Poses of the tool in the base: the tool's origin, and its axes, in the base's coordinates. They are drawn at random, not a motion.
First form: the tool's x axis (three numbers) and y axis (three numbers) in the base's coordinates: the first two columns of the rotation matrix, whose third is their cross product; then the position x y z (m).
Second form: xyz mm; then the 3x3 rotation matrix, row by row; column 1 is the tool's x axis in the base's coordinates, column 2 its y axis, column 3 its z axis. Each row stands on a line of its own. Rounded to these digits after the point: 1 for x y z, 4 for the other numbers.
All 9 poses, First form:
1: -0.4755, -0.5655, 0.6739, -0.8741, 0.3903, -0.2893, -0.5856, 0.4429, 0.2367
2: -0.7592, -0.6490, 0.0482, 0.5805, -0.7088, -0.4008, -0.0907, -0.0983, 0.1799
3: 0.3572, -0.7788, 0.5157, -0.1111, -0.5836, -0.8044, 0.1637, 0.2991, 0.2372
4: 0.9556, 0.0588, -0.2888, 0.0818, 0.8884, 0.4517, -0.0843, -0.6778, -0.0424
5: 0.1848, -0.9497, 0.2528, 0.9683, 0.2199, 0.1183, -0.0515, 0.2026, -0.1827
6: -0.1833, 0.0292, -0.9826, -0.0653, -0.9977, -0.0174, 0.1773, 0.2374, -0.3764
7: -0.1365, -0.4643, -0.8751, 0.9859, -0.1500, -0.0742, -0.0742, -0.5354, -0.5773
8: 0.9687, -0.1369, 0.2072, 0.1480, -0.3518, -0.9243, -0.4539, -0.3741, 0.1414
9: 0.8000, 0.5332, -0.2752, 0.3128, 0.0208, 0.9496, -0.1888, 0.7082, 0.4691
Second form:
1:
-585.6, 442.9, 236.7
-0.4755, -0.8741, -0.0994
-0.5655, 0.3903, -0.7266
0.6739, -0.2893, -0.6799

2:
-90.7, -98.3, 179.9
-0.7592, 0.5805, 0.2943
-0.6490, -0.7088, -0.2763
0.0482, -0.4008, 0.9149

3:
163.7, 299.1, 237.2
0.3572, -0.1111, 0.9274
-0.7788, -0.5836, 0.2300
0.5157, -0.8044, -0.2950

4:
-84.3, -677.8, -42.4
0.9556, 0.0818, 0.2831
0.0588, 0.8884, -0.4553
-0.2888, 0.4517, 0.8441

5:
-51.5, 202.6, -182.7
0.1848, 0.9683, -0.1679
-0.9497, 0.2199, 0.2229
0.2528, 0.1183, 0.9602

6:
177.3, 237.4, -376.4
-0.1833, -0.0653, -0.9808
0.0292, -0.9977, 0.0610
-0.9826, -0.0174, 0.1848

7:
-74.2, -535.4, -577.3
-0.1365, 0.9859, -0.0968
-0.4643, -0.1500, -0.8729
-0.8751, -0.0742, 0.4782

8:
-453.9, -374.1, 141.4
0.9687, 0.1480, 0.1994
-0.1369, -0.3518, 0.9260
0.2072, -0.9243, -0.3205

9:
-188.8, 708.2, 469.1
0.8000, 0.3128, 0.5121
0.5332, 0.0208, -0.8458
-0.2752, 0.9496, -0.1501

